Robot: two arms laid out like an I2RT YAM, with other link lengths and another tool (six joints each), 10 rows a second.
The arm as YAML. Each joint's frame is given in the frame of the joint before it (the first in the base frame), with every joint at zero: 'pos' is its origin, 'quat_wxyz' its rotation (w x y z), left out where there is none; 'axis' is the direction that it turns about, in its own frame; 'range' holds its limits. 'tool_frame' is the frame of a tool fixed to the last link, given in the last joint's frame.
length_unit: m
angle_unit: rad
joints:
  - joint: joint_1
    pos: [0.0, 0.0, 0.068]
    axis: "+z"
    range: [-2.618, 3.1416]
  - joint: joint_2
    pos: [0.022, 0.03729, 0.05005]
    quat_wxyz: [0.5, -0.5, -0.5, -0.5]
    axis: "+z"
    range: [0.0, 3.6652]
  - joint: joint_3
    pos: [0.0, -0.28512, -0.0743]
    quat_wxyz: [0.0, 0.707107, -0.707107, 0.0]
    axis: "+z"
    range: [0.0, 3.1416]
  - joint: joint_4
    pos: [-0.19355, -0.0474, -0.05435]
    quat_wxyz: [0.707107, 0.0, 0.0, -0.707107]
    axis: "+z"
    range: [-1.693, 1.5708]
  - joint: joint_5
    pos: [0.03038, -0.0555, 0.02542]
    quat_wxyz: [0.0, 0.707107, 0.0, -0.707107]
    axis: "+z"
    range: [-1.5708, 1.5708]
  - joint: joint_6
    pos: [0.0, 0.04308, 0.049]
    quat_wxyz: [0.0, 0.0, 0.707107, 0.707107]
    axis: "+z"
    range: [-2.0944, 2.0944]
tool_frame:
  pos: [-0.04, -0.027, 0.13]
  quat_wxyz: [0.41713, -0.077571, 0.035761, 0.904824]
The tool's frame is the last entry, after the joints.
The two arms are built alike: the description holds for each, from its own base.
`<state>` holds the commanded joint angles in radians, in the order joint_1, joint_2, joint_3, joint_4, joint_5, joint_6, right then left.
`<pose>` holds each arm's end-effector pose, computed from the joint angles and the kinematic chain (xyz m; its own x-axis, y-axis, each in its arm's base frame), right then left.
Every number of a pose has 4 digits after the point.
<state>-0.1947 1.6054 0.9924 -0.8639 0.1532 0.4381 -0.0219 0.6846 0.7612 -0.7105 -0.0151 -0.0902</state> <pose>0.2549 -0.0605 0.1032 -0.2239 0.9746 -0.0070 0.9743 0.2240 0.0226 0.1777 0.0329 0.2292 -0.6076 0.5807 -0.5418 0.3504 0.8082 0.4733</pose>
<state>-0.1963 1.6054 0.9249 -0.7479 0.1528 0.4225 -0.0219 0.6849 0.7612 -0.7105 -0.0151 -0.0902</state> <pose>0.2601 -0.0612 0.0931 -0.2365 0.9712 -0.0275 0.9692 0.2378 0.0639 0.1777 0.0329 0.2291 -0.6078 0.5807 -0.5416 0.3505 0.8082 0.4732</pose>
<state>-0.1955 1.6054 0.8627 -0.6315 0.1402 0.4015 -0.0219 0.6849 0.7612 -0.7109 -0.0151 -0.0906</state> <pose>0.2666 -0.0592 0.0852 -0.2574 0.9654 -0.0414 0.9588 0.2605 0.1137 0.1776 0.0329 0.2291 -0.6082 0.5804 -0.5416 0.3505 0.8085 0.4728</pose>
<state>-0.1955 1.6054 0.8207 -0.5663 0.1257 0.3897 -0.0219 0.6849 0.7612 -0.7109 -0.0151 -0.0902</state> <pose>0.2678 -0.0563 0.0795 -0.2703 0.9619 -0.0406 0.9520 0.2733 0.1381 0.1776 0.0329 0.2291 -0.6080 0.5807 -0.5414 0.3507 0.8082 0.4730</pose>
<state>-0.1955 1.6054 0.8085 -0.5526 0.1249 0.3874 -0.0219 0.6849 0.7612 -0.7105 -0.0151 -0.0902</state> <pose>0.2668 -0.0559 0.0775 -0.2726 0.9613 -0.0409 0.9511 0.2756 0.1393 0.1777 0.0329 0.2291 -0.6078 0.5807 -0.5416 0.3505 0.8082 0.4732</pose>
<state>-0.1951 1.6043 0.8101 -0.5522 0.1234 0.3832 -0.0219 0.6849 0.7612 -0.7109 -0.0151 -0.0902</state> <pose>0.2675 -0.0555 0.0781 -0.2771 0.9599 -0.0416 0.9494 0.2802 0.1418 0.1776 0.0329 0.2291 -0.6080 0.5807 -0.5414 0.3507 0.8082 0.4730</pose>
